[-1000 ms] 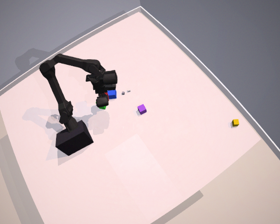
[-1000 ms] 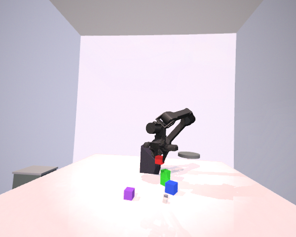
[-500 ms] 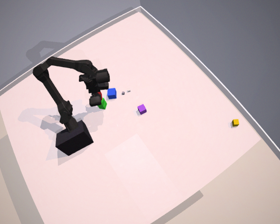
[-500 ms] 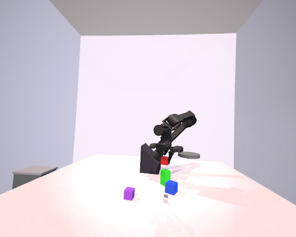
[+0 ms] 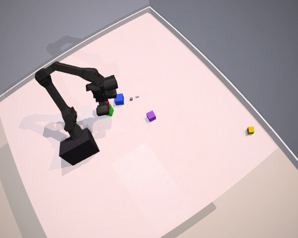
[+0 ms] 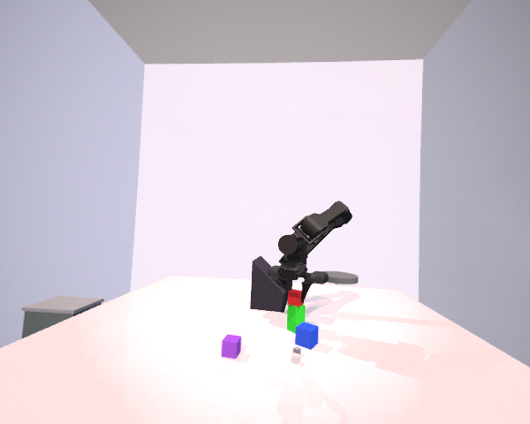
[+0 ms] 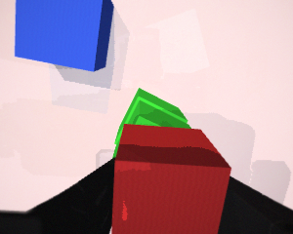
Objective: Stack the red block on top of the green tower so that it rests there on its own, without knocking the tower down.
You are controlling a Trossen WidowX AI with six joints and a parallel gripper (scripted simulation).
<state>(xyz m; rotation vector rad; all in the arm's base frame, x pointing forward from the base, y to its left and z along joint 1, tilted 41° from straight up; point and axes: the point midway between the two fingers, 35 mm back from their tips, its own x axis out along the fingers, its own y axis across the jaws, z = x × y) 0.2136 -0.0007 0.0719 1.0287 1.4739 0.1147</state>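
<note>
The red block is 10 mm above my gripper tip. Also, from my gripper tip: blue block: 90 mm ahead, 20 mm to the left, 60 mm below; purple block: 160 mm ahead, 180 mm to the right, 70 mm below; yellow block: 500 mm ahead, 620 mm to the right, 70 mm below.
</note>
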